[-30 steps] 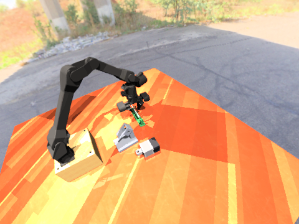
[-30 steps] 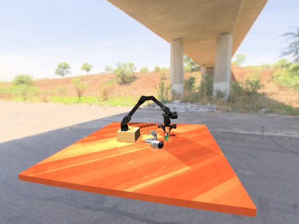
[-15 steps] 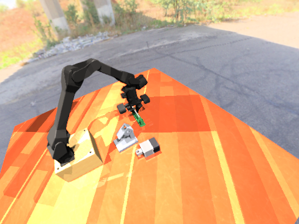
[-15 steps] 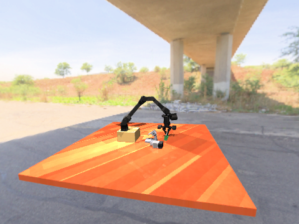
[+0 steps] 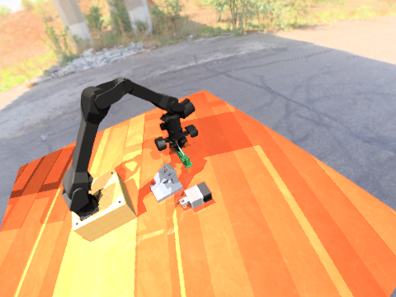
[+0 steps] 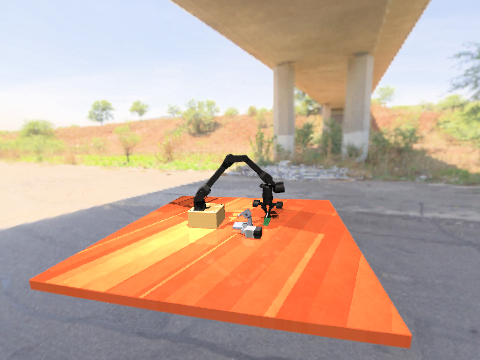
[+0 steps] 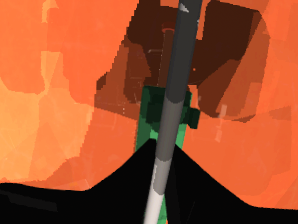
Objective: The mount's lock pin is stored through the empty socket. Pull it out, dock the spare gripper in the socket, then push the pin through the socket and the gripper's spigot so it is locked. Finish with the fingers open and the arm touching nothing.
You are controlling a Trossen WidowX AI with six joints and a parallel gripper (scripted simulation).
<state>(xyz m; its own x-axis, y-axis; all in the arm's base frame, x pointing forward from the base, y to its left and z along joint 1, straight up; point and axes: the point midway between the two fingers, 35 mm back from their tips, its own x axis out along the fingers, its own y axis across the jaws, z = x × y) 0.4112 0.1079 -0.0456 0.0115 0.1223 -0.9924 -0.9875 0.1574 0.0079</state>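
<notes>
Now: the green slanted bar 40 mm to the right of my gripper tip. Also, from my gripper tip: mount (130 mm behind, 130 mm to the right, 30 mm above); then spare gripper (90 mm behind, 250 mm to the right).
</notes>
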